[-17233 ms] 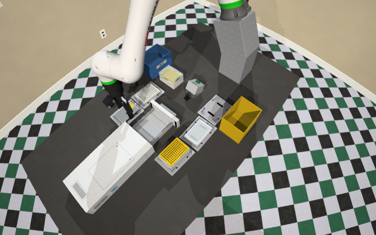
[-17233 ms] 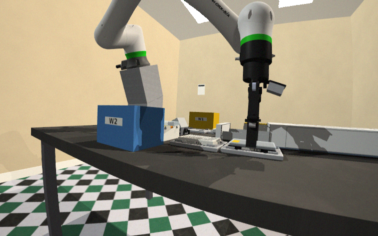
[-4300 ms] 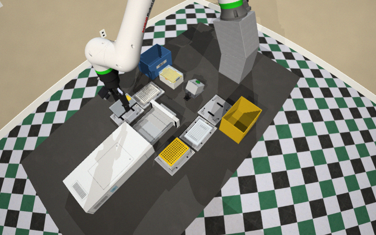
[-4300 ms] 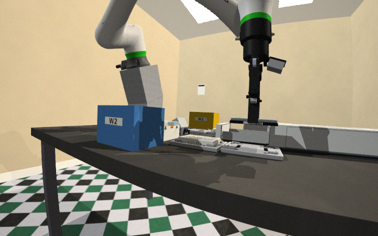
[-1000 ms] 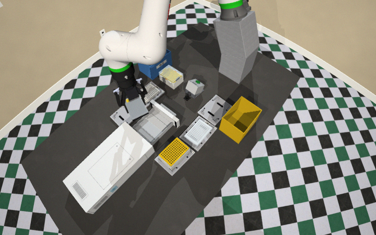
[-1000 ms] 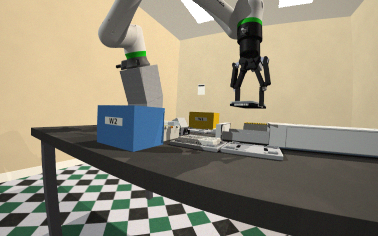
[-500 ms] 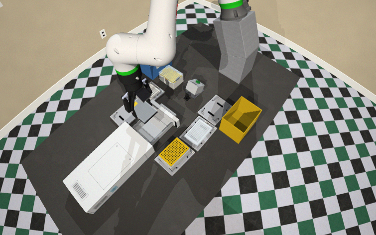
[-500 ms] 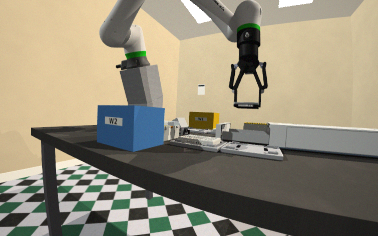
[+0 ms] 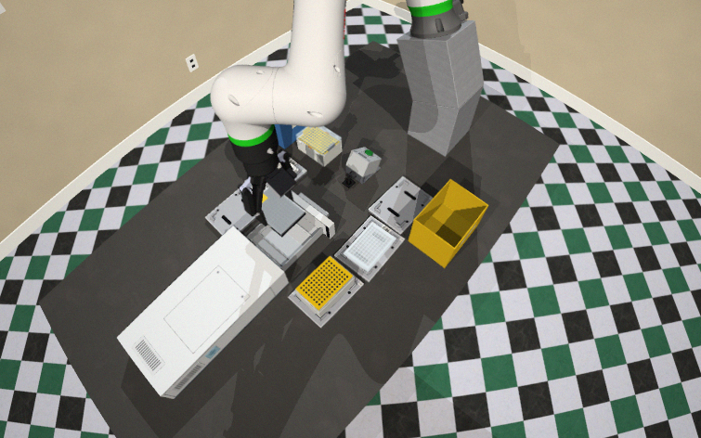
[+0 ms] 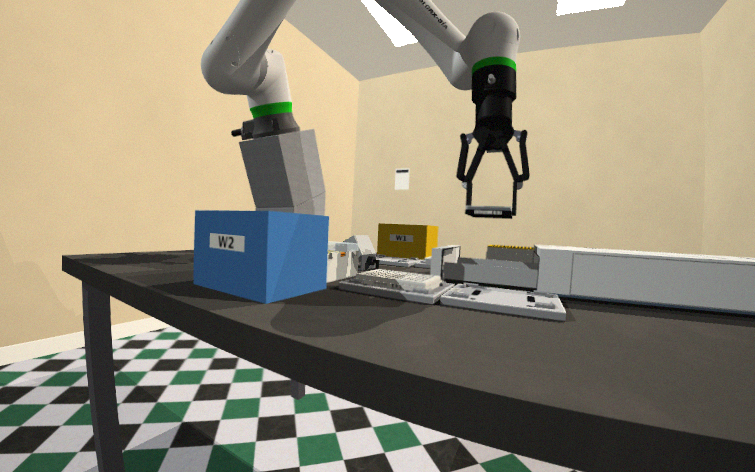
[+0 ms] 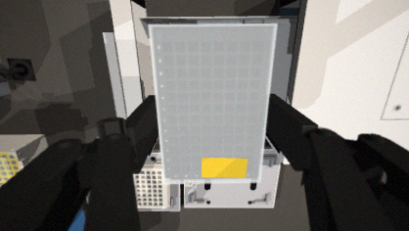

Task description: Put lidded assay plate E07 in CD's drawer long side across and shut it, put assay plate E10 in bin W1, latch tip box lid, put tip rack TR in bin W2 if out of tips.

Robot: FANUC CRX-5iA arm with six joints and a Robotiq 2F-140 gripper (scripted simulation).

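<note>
My gripper is now 4 cm short of the cooler drawer, 1 cm to the right of it and 13 cm above it. Also, from my hand: lid (2 cm below); black assay plate (2 cm below); cooler CD (18 cm ahead, 1 cm to the left, 13 cm below).
</note>
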